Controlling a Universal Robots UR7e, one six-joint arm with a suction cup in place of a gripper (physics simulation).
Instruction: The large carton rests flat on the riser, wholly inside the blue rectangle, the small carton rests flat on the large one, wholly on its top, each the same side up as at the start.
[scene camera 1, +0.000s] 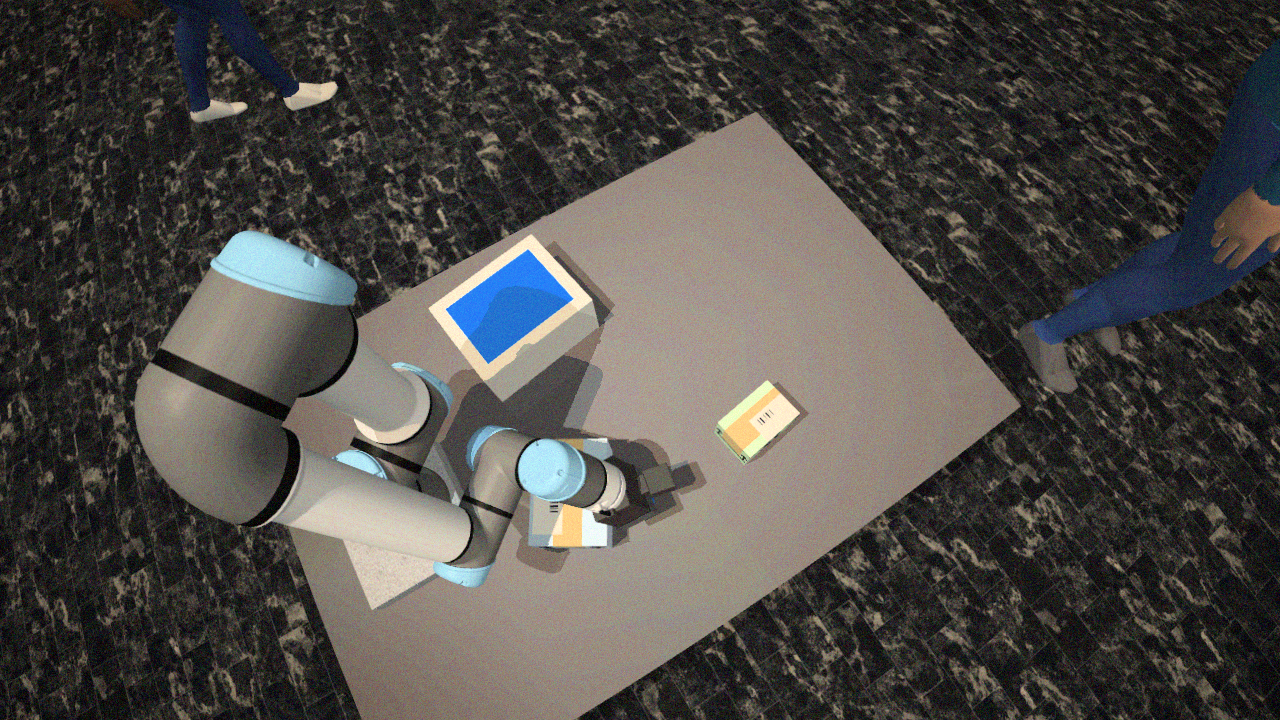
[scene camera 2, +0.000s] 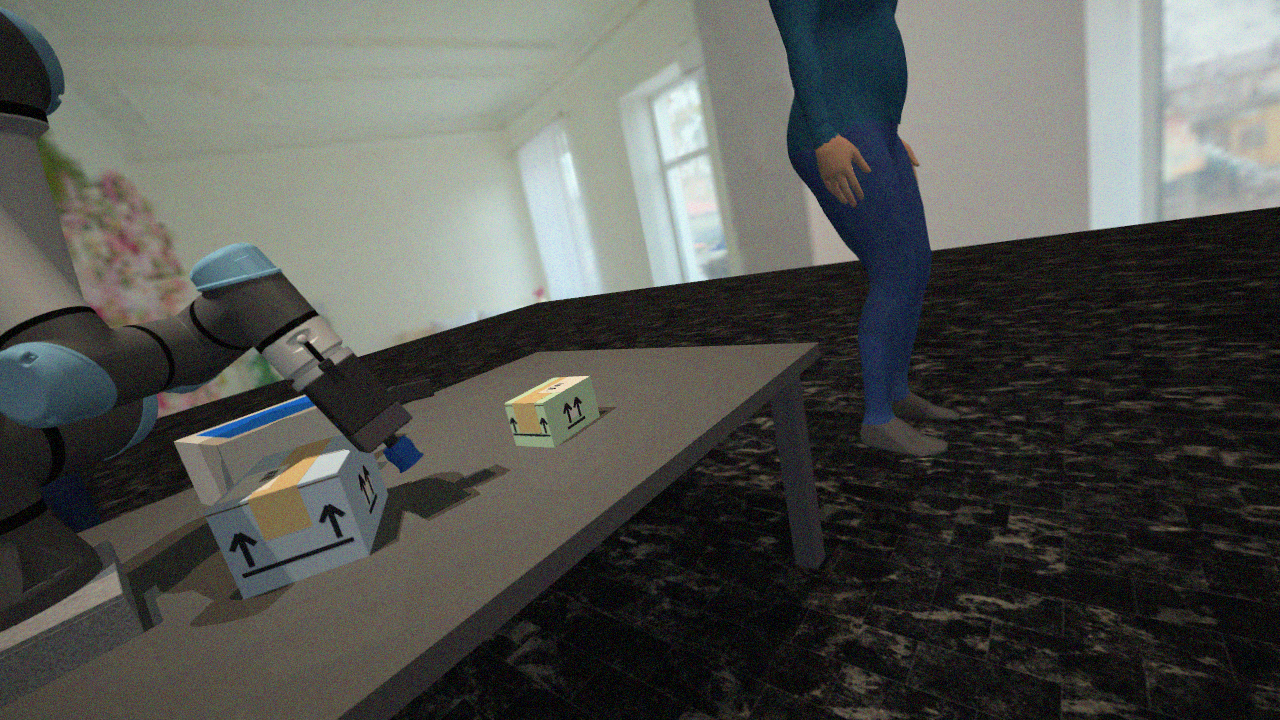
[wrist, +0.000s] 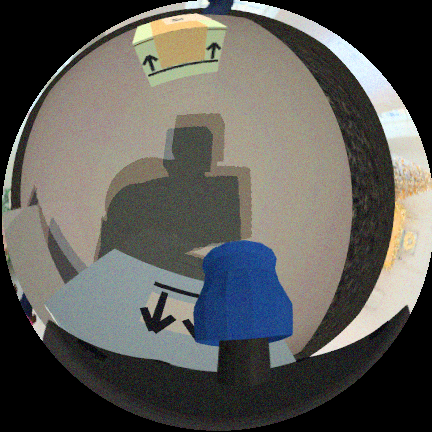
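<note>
The large pale-blue carton (scene camera 1: 595, 534) (scene camera 2: 286, 501) (wrist: 90, 300) is beside the robot base, arrows up, partly under the wrist. My tilted suction gripper (scene camera 2: 406, 458) (wrist: 240, 250) has its blue cup just past the carton's top edge; the tip points down over the table, apart from the carton's faces, with nothing on it. Whether the tool body touches the carton is hidden. The small green carton (scene camera 1: 758, 420) (scene camera 2: 550, 411) (wrist: 180, 47) stands upright on the table, away from the cup. The riser (scene camera 1: 554, 358) (scene camera 2: 198, 465) bears the bare blue rectangle (scene camera 1: 519, 295) (scene camera 2: 268, 416).
The grey table (scene camera 1: 760, 241) (scene camera 2: 626, 376) carries the cartons, the riser and the robot base (scene camera 1: 384, 573). The forearm (scene camera 1: 375, 510) passes low beside the large carton. One person (scene camera 1: 1190, 250) (scene camera 2: 877, 197) stands beyond the table's far end; another person's legs (scene camera 1: 223, 44) show at the upper left.
</note>
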